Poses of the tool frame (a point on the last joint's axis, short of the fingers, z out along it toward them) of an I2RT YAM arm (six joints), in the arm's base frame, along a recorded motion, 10 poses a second.
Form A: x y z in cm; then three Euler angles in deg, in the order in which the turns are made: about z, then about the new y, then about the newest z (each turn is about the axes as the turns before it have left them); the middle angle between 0 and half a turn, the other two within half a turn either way.
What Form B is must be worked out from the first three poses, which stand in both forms.
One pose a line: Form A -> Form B
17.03, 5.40, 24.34, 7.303, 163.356, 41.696 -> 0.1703, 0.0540, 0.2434, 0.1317, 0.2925, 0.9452, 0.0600
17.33, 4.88, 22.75, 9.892, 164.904, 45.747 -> 0.1733, 0.0488, 0.2275, 0.1162, 0.3051, 0.9432, 0.0613
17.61, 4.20, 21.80, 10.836, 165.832, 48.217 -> 0.1761, 0.0420, 0.2180, 0.1073, 0.3180, 0.9400, 0.0608
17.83, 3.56, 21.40, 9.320, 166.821, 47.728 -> 0.1783, 0.0356, 0.2140, 0.1008, 0.3268, 0.9381, 0.0548
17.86, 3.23, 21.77, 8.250, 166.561, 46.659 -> 0.1786, 0.0323, 0.2177, 0.1038, 0.3267, 0.9379, 0.0539
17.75, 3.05, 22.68, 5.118, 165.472, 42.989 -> 0.1775, 0.0305, 0.2268, 0.1155, 0.3219, 0.9383, 0.0515
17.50, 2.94, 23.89, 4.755, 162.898, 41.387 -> 0.1750, 0.0294, 0.2389, 0.1368, 0.3108, 0.9388, 0.0583
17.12, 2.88, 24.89, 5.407, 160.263, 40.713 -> 0.1712, 0.0288, 0.2489, 0.1577, 0.2988, 0.9388, 0.0671
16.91, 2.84, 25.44, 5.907, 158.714, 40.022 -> 0.1691, 0.0284, 0.2544, 0.1701, 0.2883, 0.9396, 0.0721
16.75, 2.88, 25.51, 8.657, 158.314, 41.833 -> 0.1675, 0.0288, 0.2551, 0.1702, 0.2804, 0.9413, 0.0802
